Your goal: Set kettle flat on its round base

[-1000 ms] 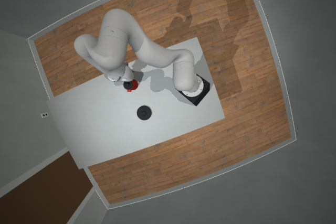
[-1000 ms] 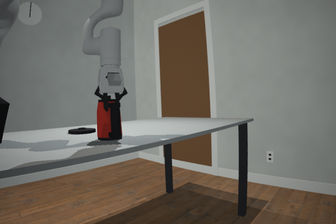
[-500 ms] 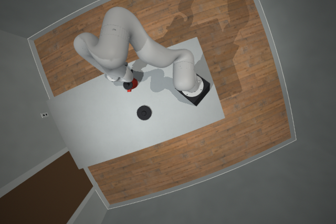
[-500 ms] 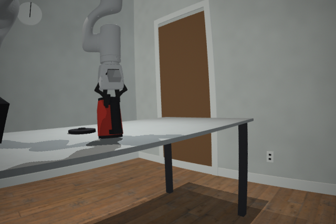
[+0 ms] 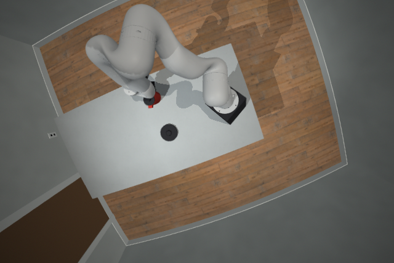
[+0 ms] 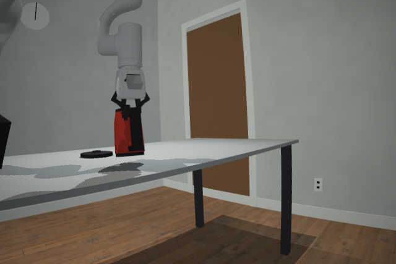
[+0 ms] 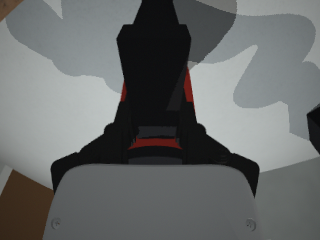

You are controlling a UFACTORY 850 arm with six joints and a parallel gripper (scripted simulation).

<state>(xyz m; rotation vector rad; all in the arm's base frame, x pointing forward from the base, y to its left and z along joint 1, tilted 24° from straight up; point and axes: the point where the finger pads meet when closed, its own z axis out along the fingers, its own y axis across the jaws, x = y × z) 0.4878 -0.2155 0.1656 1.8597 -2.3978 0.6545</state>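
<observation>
The red kettle lies 1 cm ahead of my hand, 2 cm to the left of it and 5 cm below it. Also, from my hand: black round base (2 cm ahead, 37 cm to the left, 16 cm below).
</observation>
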